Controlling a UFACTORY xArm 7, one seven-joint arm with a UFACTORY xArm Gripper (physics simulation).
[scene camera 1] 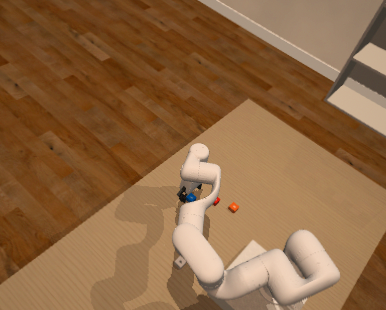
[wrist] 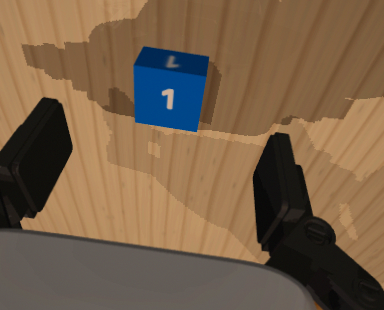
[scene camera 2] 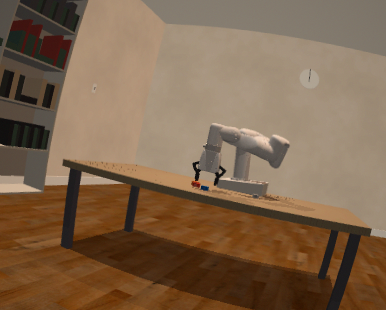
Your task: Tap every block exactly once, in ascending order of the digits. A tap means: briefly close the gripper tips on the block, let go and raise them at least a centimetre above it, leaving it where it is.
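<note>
The blue block (scene camera 1: 191, 198) (scene camera 2: 205, 188) (wrist: 170, 95) stands on the table and shows a 1 on its top and on a side. My gripper (scene camera 1: 191, 192) (scene camera 2: 206, 182) (wrist: 165, 139) is open and empty, low above the table. In the wrist view the block lies ahead of the space between the fingers, apart from both. A red block (scene camera 1: 216, 201), partly hidden by the arm, and an orange block (scene camera 1: 234, 207) lie to the right in scene camera 1. A light grey block (scene camera 1: 180, 261) (scene camera 2: 255, 196) lies near the arm, apart from the others. Digits on these three cannot be read.
The wooden table (scene camera 1: 300, 165) (scene camera 2: 320, 212) bears the blocks and the robot's pale base (scene camera 2: 250, 187). The arm reaches over the table between the grey block and the red block in scene camera 1. A bookshelf (scene camera 2: 64, 85) stands beyond the table.
</note>
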